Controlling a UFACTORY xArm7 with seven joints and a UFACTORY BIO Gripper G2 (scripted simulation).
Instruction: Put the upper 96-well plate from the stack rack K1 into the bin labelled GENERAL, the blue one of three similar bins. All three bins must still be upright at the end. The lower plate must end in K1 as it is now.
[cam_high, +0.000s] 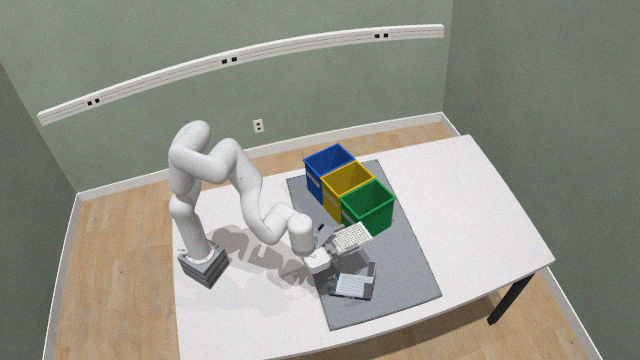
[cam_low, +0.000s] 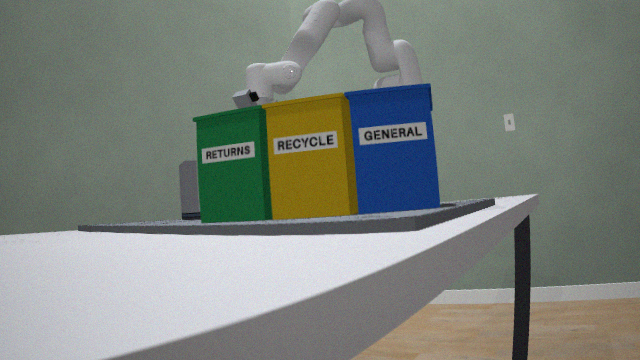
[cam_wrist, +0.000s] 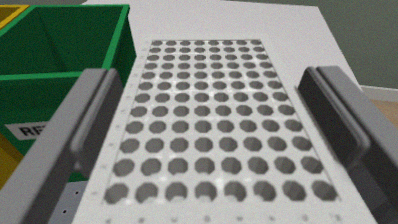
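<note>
Now: the blue general bin 60 mm ahead of my hand, 450 mm to the left of it and 140 mm below it. The rest, counted from my hand: green returns bin (140 mm ahead, 190 mm to the left, 140 mm below); grey mat (100 mm ahead, 170 mm to the left, 240 mm below); yellow recycle bin (100 mm ahead, 320 mm to the left, 140 mm below).
</note>
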